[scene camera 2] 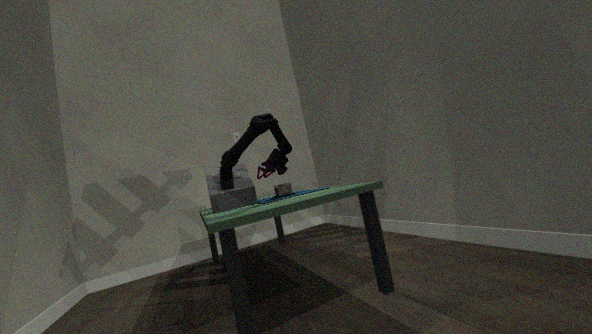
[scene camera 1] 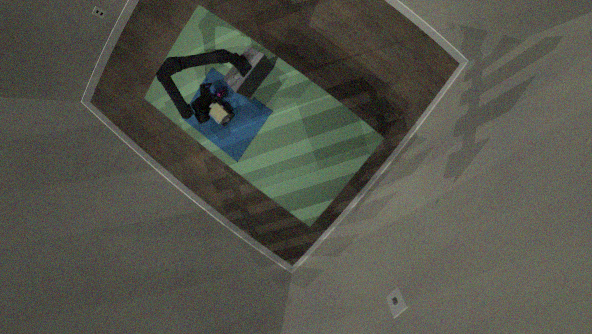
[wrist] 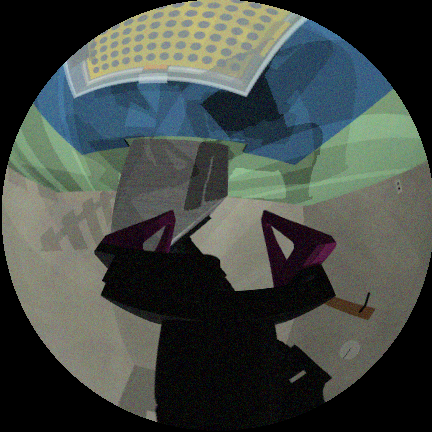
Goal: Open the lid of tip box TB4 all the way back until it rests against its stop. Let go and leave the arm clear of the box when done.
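Pixels of known places: gripper, fingertip midpoint: (scene camera 2: 261,178) (scene camera 1: 218,86) (wrist: 217,214); arm's base, origin of the base link: (scene camera 2: 226,177) (scene camera 1: 243,65) (wrist: 175,241).
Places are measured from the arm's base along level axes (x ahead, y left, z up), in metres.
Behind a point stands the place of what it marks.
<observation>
A small tip box (scene camera 1: 219,114) @(z -0.100, x 0.318, y 0.050 m) (scene camera 2: 283,190) @(z -0.142, x 0.309, y -0.036 m) (wrist: 175,42) stands on the blue mat. In the wrist view it is cut off at the top edge, with a yellow perforated rack inside a clear rim. A clear lid seems to lie flat over the rack; no raised lid shows in the second scene view. The label TB4 cannot be read. My gripper (scene camera 1: 220,94) @(z -0.043, x 0.190, y -0.047 m) (scene camera 2: 265,172) @(z -0.043, x 0.190, y -0.047 m) (wrist: 217,214) @(z -0.043, x 0.190, y -0.047 m) is open, with its magenta fingers wide apart and nothing between them. It hangs above the table, higher than the box and apart from it, towards the arm's base.
The blue mat (scene camera 1: 245,130) @(z -0.178, x 0.292, y 0.222 m) (scene camera 2: 309,192) @(z -0.181, x 0.425, y -0.165 m) (wrist: 320,135) @(z -0.178, x 0.250, y -0.197 m) lies on the green table (scene camera 1: 325,175) @(z -0.181, x 0.133, y 0.781 m) (scene camera 2: 345,191) @(z -0.187, x 0.452, y -0.541 m) (wrist: 390,135). A grey block (scene camera 1: 258,75) @(z -0.046, x -0.017, y 0.088 m) (scene camera 2: 234,199) @(z -0.132, x 0.018, y -0.087 m) (wrist: 150,185) @(z -0.089, x 0.130, y 0.042 m) under the arm's base stands beside the mat at the table's edge. Shadow stripes cross the table.
</observation>
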